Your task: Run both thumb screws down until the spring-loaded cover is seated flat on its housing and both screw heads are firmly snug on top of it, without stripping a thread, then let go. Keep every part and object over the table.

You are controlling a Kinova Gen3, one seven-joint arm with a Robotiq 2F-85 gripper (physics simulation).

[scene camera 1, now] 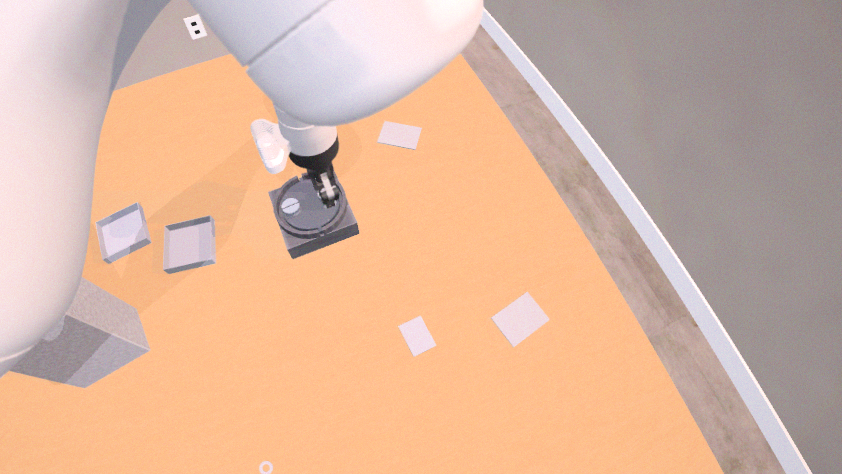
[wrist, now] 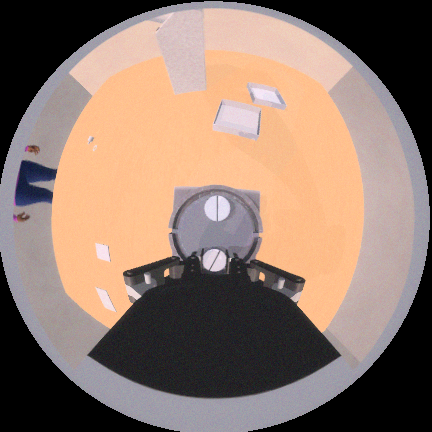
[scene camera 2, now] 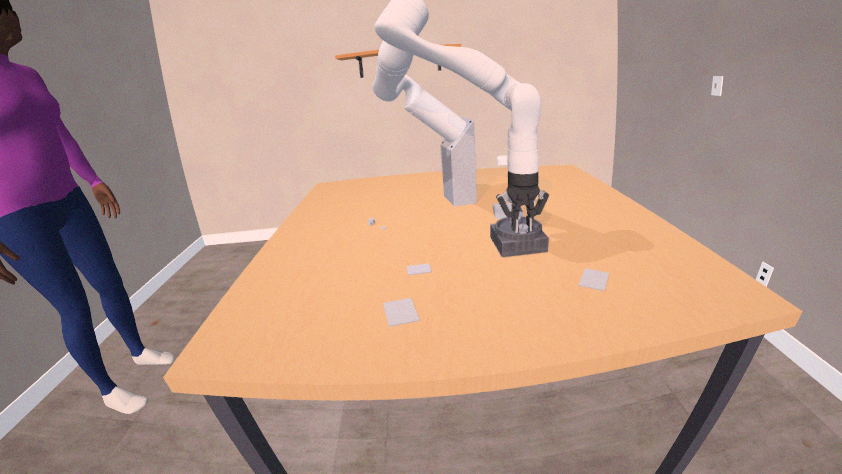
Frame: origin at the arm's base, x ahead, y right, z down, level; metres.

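Seen in the pictures: gripper, fingertip midpoint: (scene camera 1: 326,197) (wrist: 214,255) (scene camera 2: 522,231); arm's base at its link origin: (scene camera 2: 457,131).
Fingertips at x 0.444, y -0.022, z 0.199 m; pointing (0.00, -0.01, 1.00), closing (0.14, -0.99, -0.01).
Note:
Pixels of each thing's middle, then the offset from my fingertips to it.
- dark square housing at the middle of its body: (wrist: 214,230) (scene camera 1: 312,210) (scene camera 2: 518,234) dx -0.030, dy -0.005, dz +0.022 m
- round grey cover at the middle of its body: (wrist: 215,232) (scene camera 1: 311,206) (scene camera 2: 518,230) dx -0.030, dy -0.004, dz +0.009 m
- slotted thumb screw at the middle of its body: (wrist: 216,208) (scene camera 1: 292,211) dx -0.062, dy -0.009, dz +0.003 m
- second thumb screw at the middle of its body: (wrist: 213,255) (scene camera 2: 522,232) dx +0.001, dy +0.000, dz +0.003 m
- small ring at the middle of its body: (scene camera 1: 266,468) dx -0.287, dy +0.323, dz +0.049 m
The dark square housing (scene camera 1: 321,243) (scene camera 2: 521,246) (wrist: 182,196) stands on the table, with a round grey cover (scene camera 1: 310,219) (wrist: 197,227) inside its raised ring. A slotted thumb screw (scene camera 1: 289,205) (wrist: 217,208) stands free on the cover, its slot upright in the wrist view. The second thumb screw (wrist: 214,260) has a slanted slot and is mostly hidden by the fingers in the scene views. My gripper (scene camera 1: 329,201) (scene camera 2: 523,227) (wrist: 214,255) points down over the cover, its fingertips shut on either side of this second screw's head. The gap under the cover is hidden.
Two shallow trays (scene camera 1: 189,244) (scene camera 1: 123,231) (wrist: 237,119) (wrist: 266,95) stand between the housing and the arm's base (scene camera 2: 459,170) (wrist: 187,55). Flat light plates (scene camera 1: 400,135) (scene camera 1: 417,335) (scene camera 1: 520,318) lie around the housing. A small ring (scene camera 1: 260,467) lies far off.

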